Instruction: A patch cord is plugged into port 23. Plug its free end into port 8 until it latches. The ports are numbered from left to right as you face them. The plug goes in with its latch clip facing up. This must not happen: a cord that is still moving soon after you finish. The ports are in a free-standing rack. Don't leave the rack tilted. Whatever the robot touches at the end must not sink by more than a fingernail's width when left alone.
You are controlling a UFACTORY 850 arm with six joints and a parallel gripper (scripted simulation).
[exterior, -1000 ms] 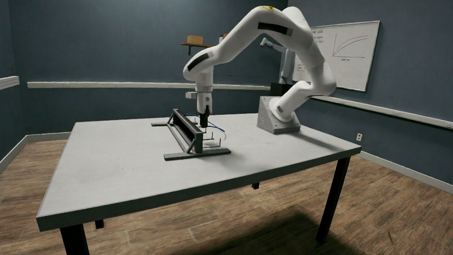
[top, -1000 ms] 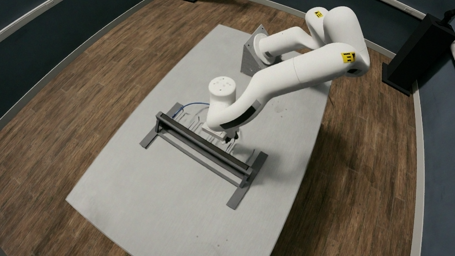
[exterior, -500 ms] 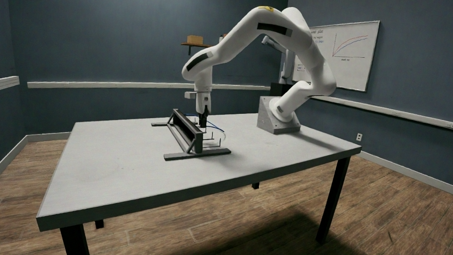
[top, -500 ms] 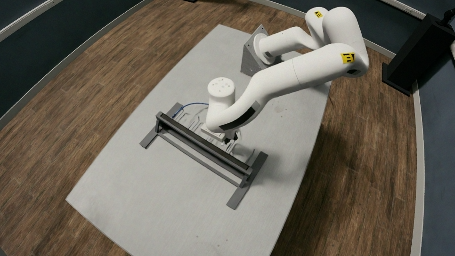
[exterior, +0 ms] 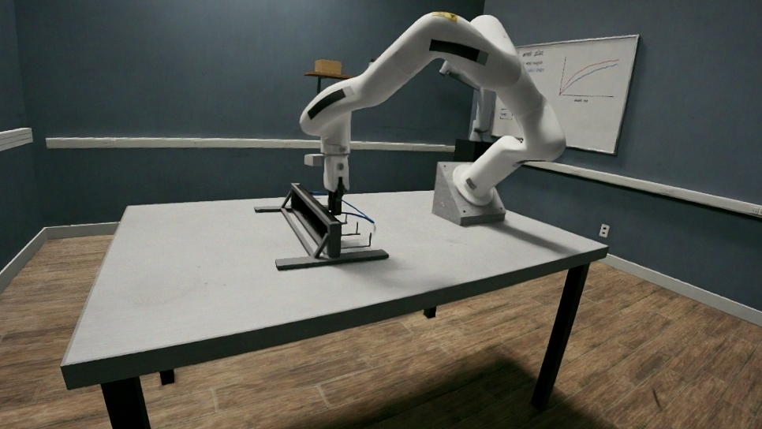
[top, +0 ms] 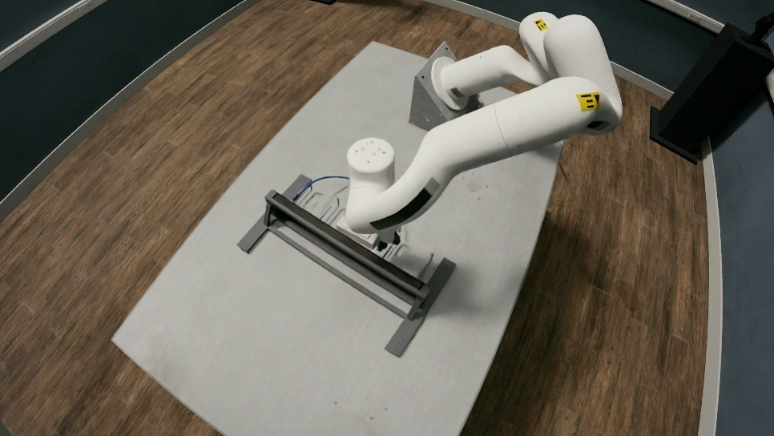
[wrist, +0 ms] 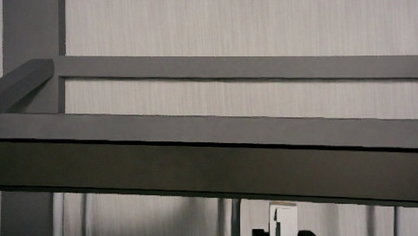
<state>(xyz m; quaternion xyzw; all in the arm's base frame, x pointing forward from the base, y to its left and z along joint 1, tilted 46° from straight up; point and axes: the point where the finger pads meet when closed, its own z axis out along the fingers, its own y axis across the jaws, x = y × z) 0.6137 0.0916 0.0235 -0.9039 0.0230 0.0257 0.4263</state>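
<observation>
The white plug lies 2 cm ahead of my hand and 1 cm below it.
</observation>
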